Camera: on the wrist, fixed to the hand. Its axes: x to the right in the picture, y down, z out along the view.
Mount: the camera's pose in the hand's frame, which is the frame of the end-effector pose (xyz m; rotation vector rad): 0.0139 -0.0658 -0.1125 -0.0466 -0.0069 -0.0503
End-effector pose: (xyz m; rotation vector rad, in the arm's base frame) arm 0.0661 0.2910 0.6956 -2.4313 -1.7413 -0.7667
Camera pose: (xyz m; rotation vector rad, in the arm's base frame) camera -0.0304 0.2907 0.7843 -2.4309 -1.8138 -0.8140
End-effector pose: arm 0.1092 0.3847 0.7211 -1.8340 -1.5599 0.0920
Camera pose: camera 0.1124 0.3454 0.8461 -1.8306 -1.6244 0.0390
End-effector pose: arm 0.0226 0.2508 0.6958 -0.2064 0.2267 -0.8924
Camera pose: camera -0.0494 0.1903 0.6045 -0.2593 0.2369 -0.9368
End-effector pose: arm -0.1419 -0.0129 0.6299 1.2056 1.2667 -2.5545
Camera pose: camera -0.1049 0.1126 0.6232 1.1701 1.3643 -2.5457
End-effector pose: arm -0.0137 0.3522 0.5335 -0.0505 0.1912 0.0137
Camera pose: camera -0.0202 0.2808 0.4238 -0.1017 0.1827 -0.0318
